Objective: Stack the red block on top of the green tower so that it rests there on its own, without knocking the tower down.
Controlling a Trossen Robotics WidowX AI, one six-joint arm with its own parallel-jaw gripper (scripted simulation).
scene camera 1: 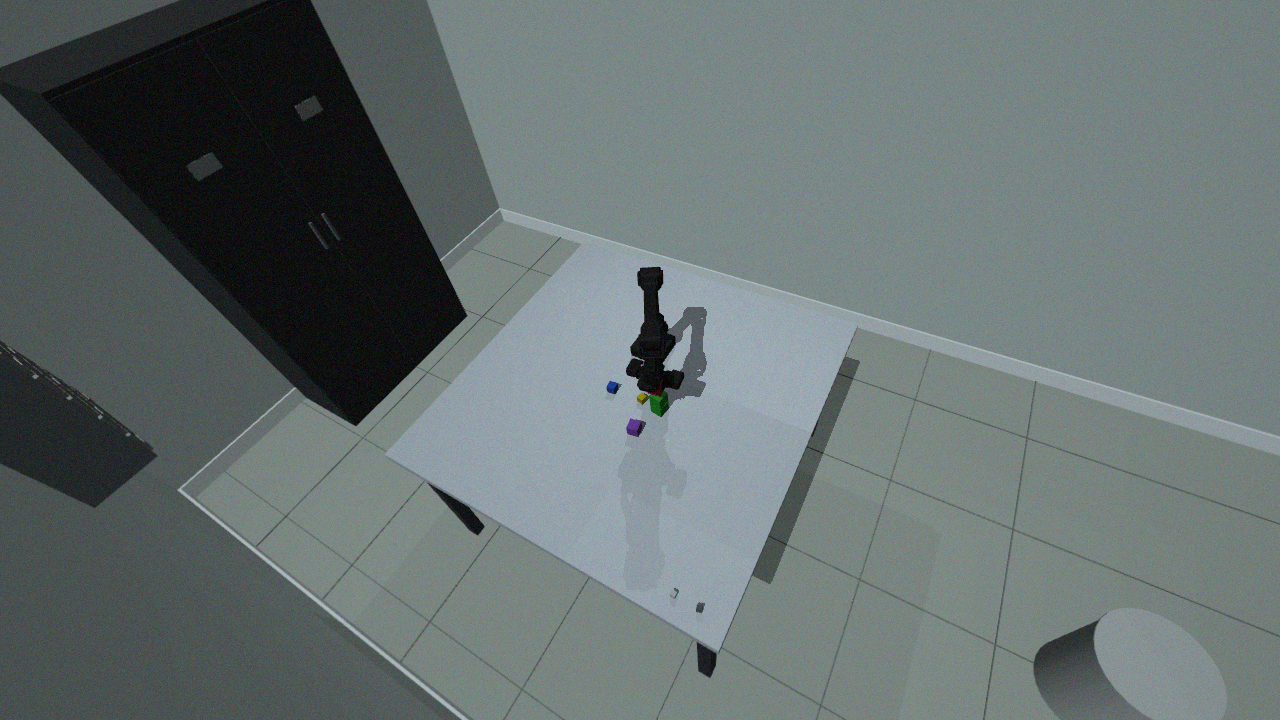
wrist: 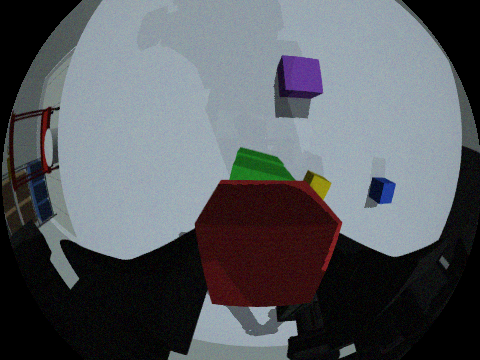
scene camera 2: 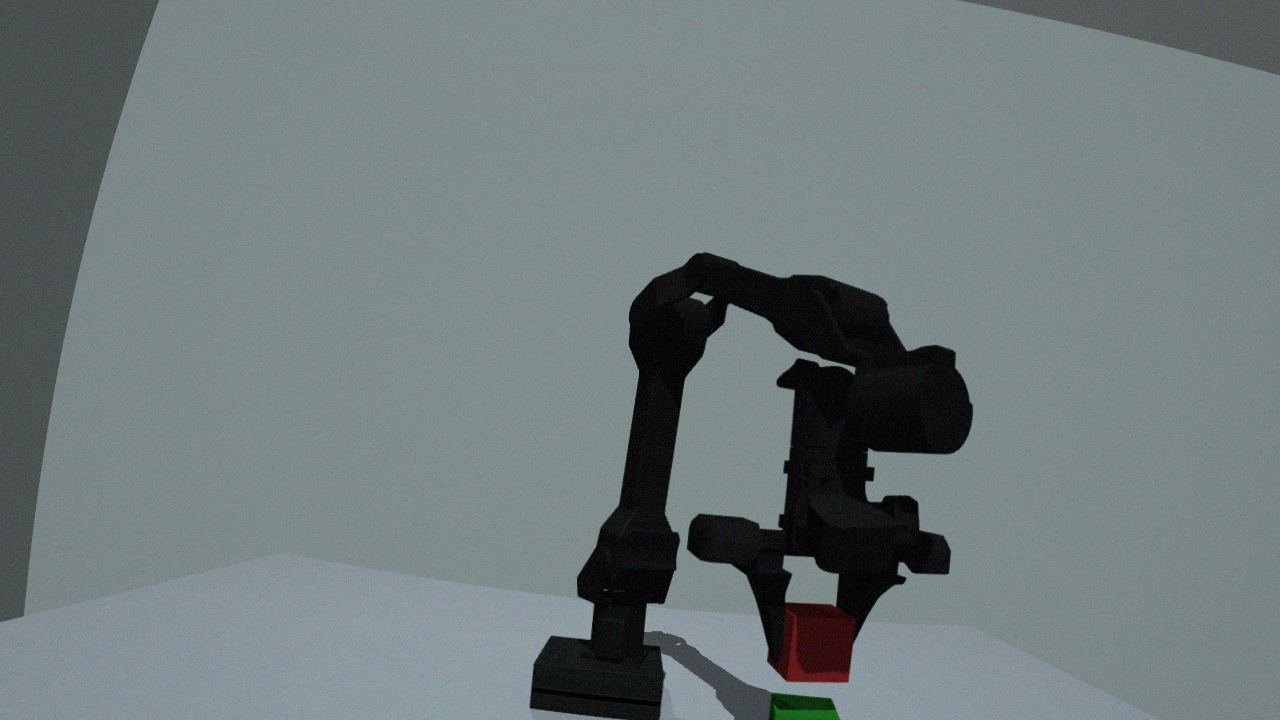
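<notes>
There is a purple block in this scene. My gripper carries a red block, and I can see my gripper both in the wrist view and in scene camera 1.
</notes>
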